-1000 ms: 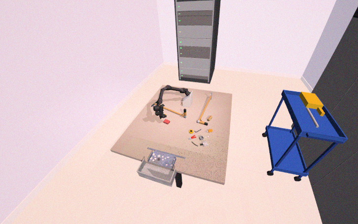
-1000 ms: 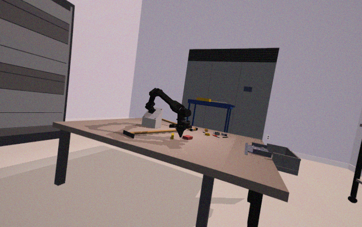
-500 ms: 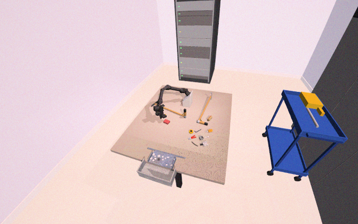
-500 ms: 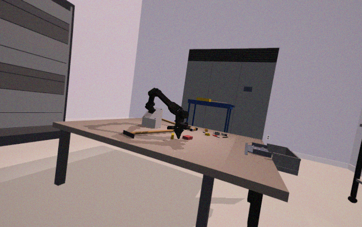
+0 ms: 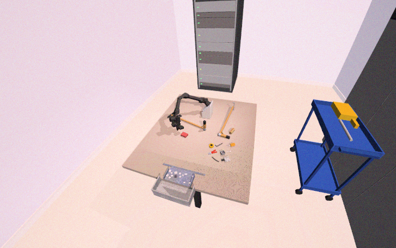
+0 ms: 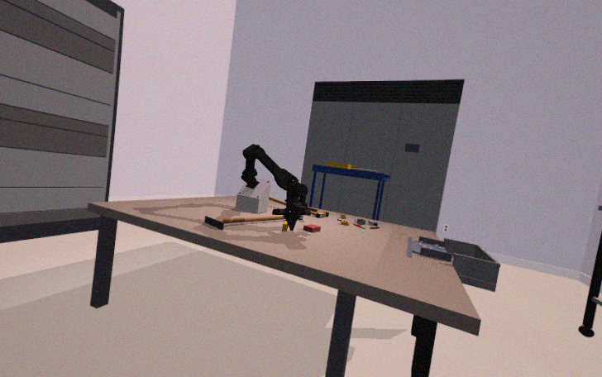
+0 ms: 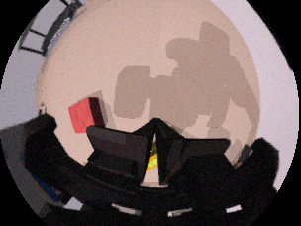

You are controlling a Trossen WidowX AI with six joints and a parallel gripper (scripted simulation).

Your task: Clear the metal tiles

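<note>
Now: the yellow block 40 mm behind my gripper tip, 20 mm to the left of it and 20 mm above it. Also, from my gripper tip: yellow tape roll (90 mm ahead, 490 mm to the left, 10 mm above); then long scraper (190 mm behind, 40 mm to the left, 60 mm above); then red block (40 mm ahead, 120 mm to the left, 10 mm above).
</note>
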